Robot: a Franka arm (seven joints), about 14 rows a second.
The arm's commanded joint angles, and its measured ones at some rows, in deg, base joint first. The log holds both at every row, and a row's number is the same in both.
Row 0, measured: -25.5, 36.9, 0.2, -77.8, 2.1, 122.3, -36.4
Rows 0 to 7, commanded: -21.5, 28.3, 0.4, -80.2, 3.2, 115.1, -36.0; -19.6, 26.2, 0.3, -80.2, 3.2, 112.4, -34.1; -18.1, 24.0, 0.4, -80.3, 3.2, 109.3, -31.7; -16.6, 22.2, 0.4, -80.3, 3.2, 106.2, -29.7; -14.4, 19.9, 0.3, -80.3, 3.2, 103.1, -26.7; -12.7, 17.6, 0.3, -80.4, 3.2, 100.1, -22.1; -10.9, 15.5, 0.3, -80.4, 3.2, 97.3, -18.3; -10.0, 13.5, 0.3, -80.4, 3.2, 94.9, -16.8
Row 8, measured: -11.8, 18.5, 0.7, -78.1, 2.3, 98.6, -20.7
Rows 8 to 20, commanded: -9.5, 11.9, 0.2, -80.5, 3.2, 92.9, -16.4; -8.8, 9.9, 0.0, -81.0, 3.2, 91.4, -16.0; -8.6, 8.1, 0.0, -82.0, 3.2, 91.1, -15.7; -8.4, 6.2, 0.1, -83.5, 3.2, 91.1, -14.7; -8.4, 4.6, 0.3, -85.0, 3.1, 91.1, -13.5; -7.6, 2.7, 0.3, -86.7, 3.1, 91.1, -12.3; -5.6, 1.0, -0.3, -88.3, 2.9, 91.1, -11.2; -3.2, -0.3, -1.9, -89.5, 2.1, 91.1, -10.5; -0.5, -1.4, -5.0, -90.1, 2.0, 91.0, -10.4; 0.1, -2.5, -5.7, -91.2, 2.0, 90.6, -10.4; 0.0, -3.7, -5.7, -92.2, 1.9, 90.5, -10.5; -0.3, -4.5, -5.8, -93.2, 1.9, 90.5, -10.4; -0.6, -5.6, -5.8, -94.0, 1.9, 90.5, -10.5
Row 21, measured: -0.8, -2.0, -5.0, -90.3, 2.2, 90.5, -11.0
